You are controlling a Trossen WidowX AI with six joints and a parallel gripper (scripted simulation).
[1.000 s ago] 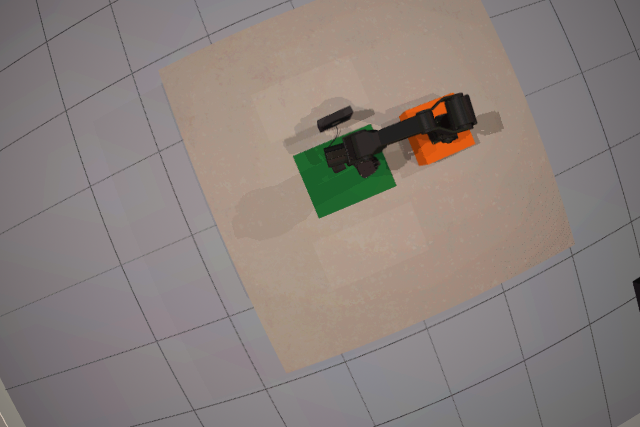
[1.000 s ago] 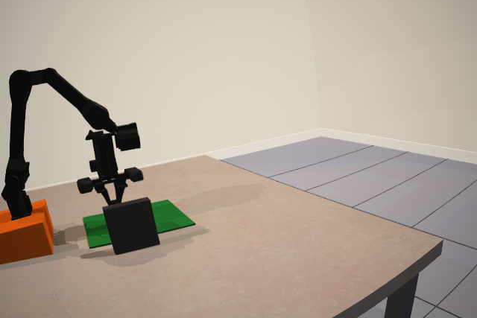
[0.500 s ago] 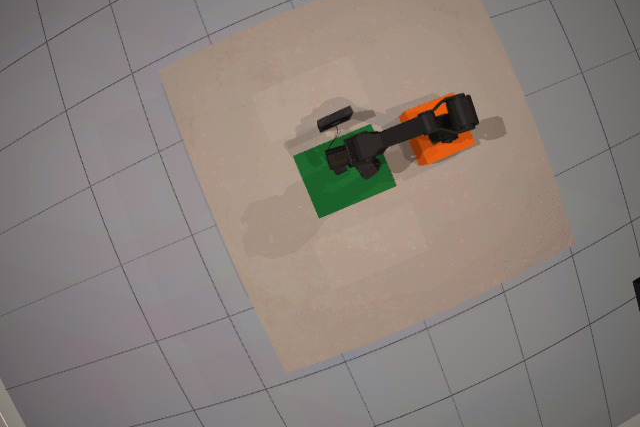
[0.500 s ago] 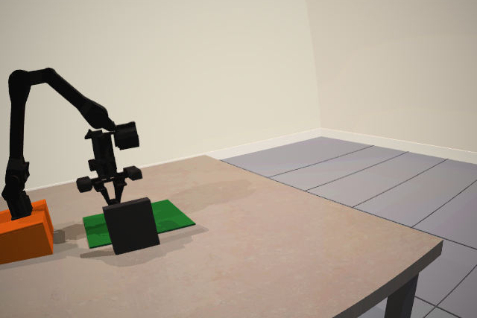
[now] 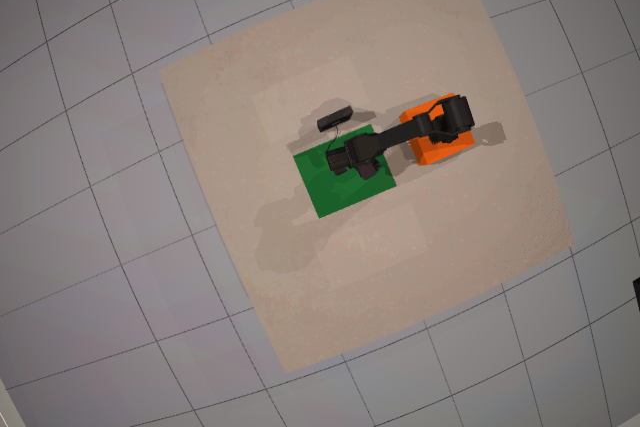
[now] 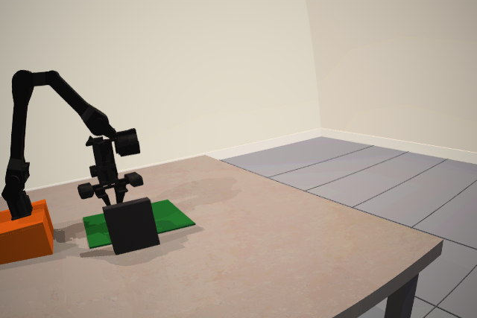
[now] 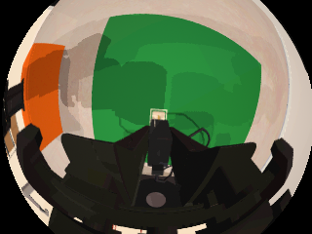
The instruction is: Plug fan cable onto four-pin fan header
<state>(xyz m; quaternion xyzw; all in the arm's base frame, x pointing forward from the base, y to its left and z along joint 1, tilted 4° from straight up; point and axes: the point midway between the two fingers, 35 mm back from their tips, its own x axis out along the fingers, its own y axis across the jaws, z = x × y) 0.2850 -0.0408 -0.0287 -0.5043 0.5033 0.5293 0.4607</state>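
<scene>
My gripper tip is now 10 mm to the left of the dark plug and 10 mm below it. From my gripper tip the other things lie so: white four-pin header 50 mm below, 10 mm to the right; black fan 140 mm to the right, 10 mm ahead, 10 mm above; green board 60 mm below, 50 mm ahead, 30 mm to the left.
</scene>
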